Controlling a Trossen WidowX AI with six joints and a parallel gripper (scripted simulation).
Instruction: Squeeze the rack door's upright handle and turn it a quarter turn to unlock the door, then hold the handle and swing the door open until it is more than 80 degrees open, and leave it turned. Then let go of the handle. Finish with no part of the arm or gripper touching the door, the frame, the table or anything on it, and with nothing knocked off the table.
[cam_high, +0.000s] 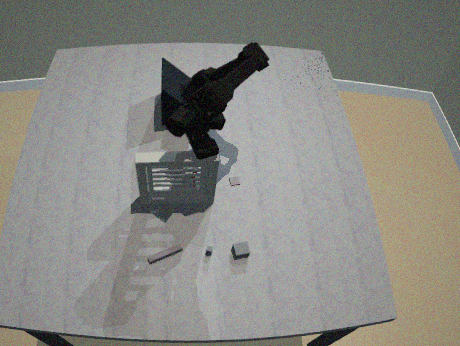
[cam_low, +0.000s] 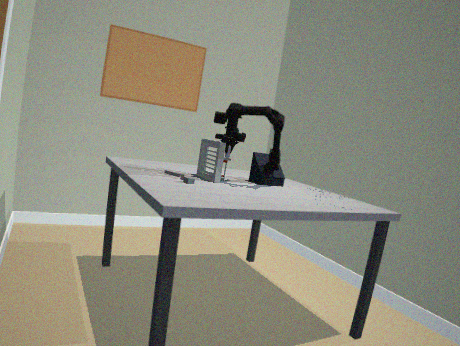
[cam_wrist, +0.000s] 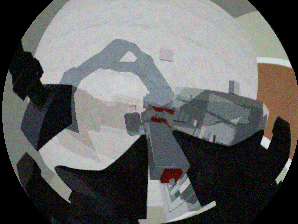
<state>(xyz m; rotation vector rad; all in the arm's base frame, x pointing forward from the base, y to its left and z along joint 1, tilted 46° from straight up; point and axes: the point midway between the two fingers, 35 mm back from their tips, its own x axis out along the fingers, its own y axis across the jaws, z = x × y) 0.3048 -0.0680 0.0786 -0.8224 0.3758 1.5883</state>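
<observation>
Right now my gripper tip is 3 cm above the red upright handle and 1 cm to the left of it. The rest, counted from my gripper tip: small pale tile 16 cm below, 13 cm to the left, 1 cm ahead; then flat grey bar 27 cm ahead, 15 cm below, 11 cm to the right.
</observation>
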